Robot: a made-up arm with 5 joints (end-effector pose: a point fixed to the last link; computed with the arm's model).
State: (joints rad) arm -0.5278 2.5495 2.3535 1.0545 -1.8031
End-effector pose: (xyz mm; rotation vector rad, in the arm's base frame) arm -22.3 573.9 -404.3 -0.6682 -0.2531 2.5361
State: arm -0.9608 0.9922 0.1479 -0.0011 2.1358
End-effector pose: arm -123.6 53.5 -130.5 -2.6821 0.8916 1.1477
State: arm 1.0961 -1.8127 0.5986 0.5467 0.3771
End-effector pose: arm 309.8 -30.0 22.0 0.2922 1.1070 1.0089
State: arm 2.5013 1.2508 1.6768 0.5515 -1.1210
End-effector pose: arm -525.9 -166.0 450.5 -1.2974 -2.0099 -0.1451
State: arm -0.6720 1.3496 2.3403 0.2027 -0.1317
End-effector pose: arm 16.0 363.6 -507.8 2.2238 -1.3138 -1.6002
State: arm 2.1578 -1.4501 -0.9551 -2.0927 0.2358
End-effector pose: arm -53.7 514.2 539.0 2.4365 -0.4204 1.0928
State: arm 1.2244 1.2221 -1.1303 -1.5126 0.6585
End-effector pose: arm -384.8 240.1 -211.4 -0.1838 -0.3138 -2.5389
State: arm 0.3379 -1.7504 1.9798 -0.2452 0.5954
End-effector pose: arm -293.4 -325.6 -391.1 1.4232 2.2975 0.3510
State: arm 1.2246 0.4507 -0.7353 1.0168 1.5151
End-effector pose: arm 32.0 386.1 60.0 -0.5881 -0.1785 0.7551
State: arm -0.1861 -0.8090 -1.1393 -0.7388 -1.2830
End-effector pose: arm -206.9 -23.7 110.9 -2.3336 -0.0681 0.3864
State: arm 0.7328 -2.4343 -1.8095 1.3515 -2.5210
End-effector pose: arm -365.0 -799.6 392.6 0.8129 -2.6466 -0.4646
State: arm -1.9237 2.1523 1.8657 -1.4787 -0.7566
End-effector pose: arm 278.2 385.7 136.4 2.5072 0.1409 -0.9751
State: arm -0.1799 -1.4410 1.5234 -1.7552 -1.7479
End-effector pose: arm -361.6 -348.5 -295.3 0.0724 0.5367 -3.0392
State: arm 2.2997 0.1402 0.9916 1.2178 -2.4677
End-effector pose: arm -391.7 436.1 273.8 1.9955 1.3514 0.9865
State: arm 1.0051 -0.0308 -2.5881 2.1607 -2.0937
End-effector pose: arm -731.7 -299.8 -571.6 0.3100 1.6157 -1.4836
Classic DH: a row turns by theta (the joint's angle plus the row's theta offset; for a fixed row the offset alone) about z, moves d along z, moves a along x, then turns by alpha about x. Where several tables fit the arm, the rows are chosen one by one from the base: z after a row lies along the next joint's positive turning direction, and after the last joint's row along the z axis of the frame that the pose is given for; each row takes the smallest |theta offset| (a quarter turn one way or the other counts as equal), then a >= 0, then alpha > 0; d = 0 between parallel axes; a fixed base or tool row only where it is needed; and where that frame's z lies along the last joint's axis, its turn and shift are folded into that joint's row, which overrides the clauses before.
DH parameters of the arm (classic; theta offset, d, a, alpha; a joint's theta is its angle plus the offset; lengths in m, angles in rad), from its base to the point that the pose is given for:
base (fixed): -1.5708 0.0384 0 1.5708
joint 1: 0 0.0964 0.089 1.5708
joint 2: 0 0.1467 -0.1192 1.5708
joint 3: -1.5708 -0.3692 0.2724 -1.5708
joint 4: 0 0.1975 -0.0682 1.5708
joint 5: 1.5708 0.3703 0.1737 1.5708
tool (fixed): 1.5708 0.0535 0 0

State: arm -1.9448 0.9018 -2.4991 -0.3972 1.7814
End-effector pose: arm 6.9 -112.7 156.3 0.9334 1.0717 -0.5854
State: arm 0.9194 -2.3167 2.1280 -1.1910 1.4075
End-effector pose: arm -87.2 -655.8 403.8 0.0804 -2.2000 1.2951
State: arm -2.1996 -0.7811 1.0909 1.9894 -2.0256
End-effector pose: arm -202.3 425.7 -646.0 1.3839 1.1353 -0.8525
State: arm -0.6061 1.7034 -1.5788 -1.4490 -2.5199
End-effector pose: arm -29.4 265.8 75.7 -0.0188 -2.2333 -2.2009
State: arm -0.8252 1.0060 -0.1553 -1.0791 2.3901
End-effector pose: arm -316.7 373.2 16.7 -2.0038 -0.0712 1.8193
